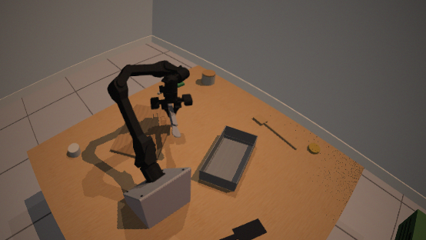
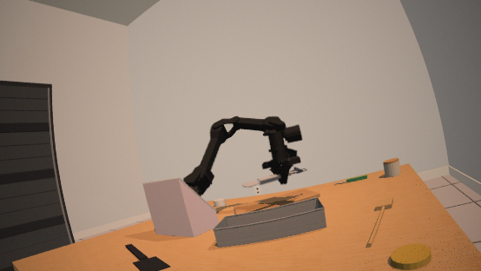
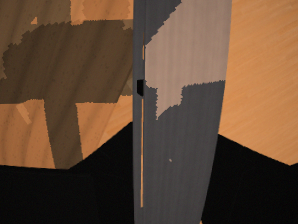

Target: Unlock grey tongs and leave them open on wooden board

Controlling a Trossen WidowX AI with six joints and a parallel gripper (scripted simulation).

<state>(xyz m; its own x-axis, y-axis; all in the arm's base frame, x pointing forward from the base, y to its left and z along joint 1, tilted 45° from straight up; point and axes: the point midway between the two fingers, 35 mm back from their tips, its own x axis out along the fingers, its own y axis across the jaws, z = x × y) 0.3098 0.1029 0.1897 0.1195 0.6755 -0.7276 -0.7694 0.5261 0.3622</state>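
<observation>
Now: the wooden board 9 cm behind my gripper tip, 11 cm to the left of it and 9 cm below it. From my gripper tip the other things lie so: black flat piece: 30 cm behind, 55 cm to the right, 9 cm below; then green-handled tool: 26 cm ahead, 26 cm to the left, 9 cm below; then grey roasting tin: 3 cm ahead, 32 cm to the right, 7 cm below.
</observation>
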